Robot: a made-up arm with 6 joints. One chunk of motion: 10 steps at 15 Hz.
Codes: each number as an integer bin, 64 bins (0 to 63) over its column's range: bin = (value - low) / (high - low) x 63, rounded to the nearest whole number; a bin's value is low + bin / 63 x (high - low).
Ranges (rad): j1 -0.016..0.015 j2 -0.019..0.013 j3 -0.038..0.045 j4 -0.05..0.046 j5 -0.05..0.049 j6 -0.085..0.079
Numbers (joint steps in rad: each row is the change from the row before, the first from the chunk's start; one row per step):
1: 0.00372 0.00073 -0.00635 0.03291 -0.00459 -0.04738
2: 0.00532 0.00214 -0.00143 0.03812 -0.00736 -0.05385
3: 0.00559 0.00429 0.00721 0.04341 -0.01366 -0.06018
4: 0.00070 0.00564 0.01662 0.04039 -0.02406 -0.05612
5: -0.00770 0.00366 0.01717 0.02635 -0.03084 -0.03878
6: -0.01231 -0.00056 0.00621 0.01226 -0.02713 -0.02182
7: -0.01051 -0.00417 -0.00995 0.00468 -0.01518 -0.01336
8: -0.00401 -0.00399 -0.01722 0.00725 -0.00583 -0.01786
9: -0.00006 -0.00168 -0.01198 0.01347 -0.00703 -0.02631
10: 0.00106 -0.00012 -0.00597 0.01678 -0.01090 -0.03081
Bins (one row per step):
1: 40 39 24 54 29 14
2: 43 42 28 58 27 12
3: 44 46 34 61 23 10
4: 34 49 41 59 17 11
5: 17 45 42 50 12 18
6: 7 36 34 41 15 24
7: 11 29 21 36 22 28
8: 24 30 16 38 28 26
9: 32 34 20 42 27 23
10: 35 37 24 44 25 21

